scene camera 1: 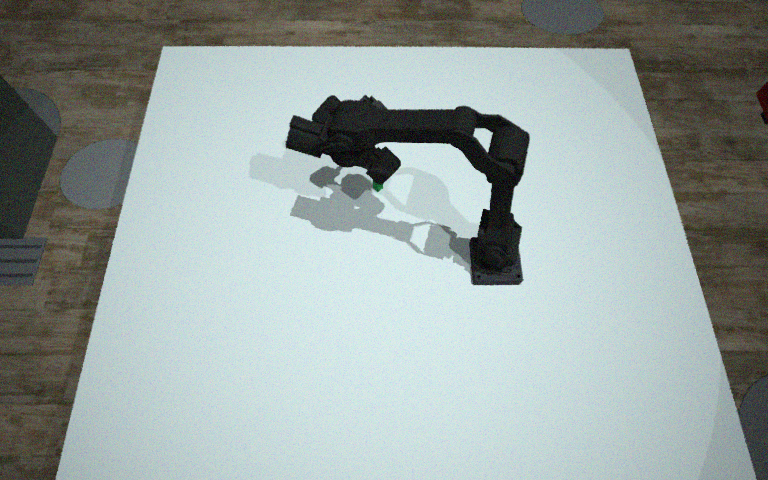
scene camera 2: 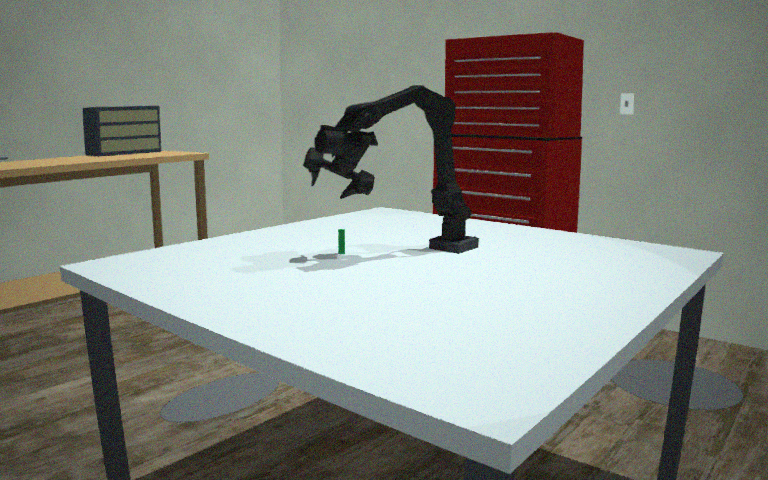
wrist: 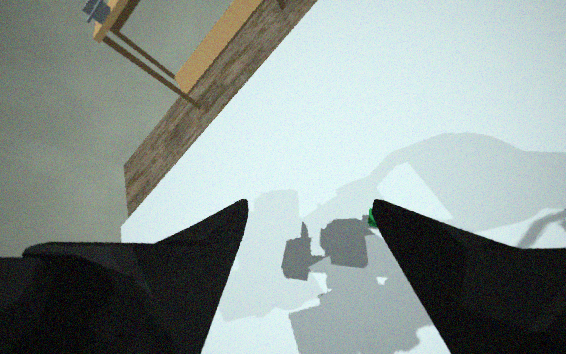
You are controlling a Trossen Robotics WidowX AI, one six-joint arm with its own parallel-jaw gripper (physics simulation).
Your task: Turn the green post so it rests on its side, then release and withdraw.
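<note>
The green post (scene camera 1: 377, 186) (scene camera 2: 341, 241) (wrist: 371, 218) stands upright on the white table (scene camera 1: 339, 367) (scene camera 2: 396, 316) (wrist: 425, 75). In scene camera 1 most of it is hidden behind a finger, with its lower end showing. In the wrist view a small part of it shows beside the tip of the right-hand finger. My gripper (scene camera 2: 327, 191) (wrist: 309, 205) is open and empty. It hangs tilted, well above the post and apart from it.
The arm's base (scene camera 1: 496, 270) (scene camera 2: 453, 243) is fixed on the table, to the right of the post in both scene views. A red drawer cabinet (scene camera 2: 498, 113) stands behind the table. A wooden bench (scene camera 2: 181, 156) with a small drawer box (scene camera 2: 129, 130) stands at the back left.
</note>
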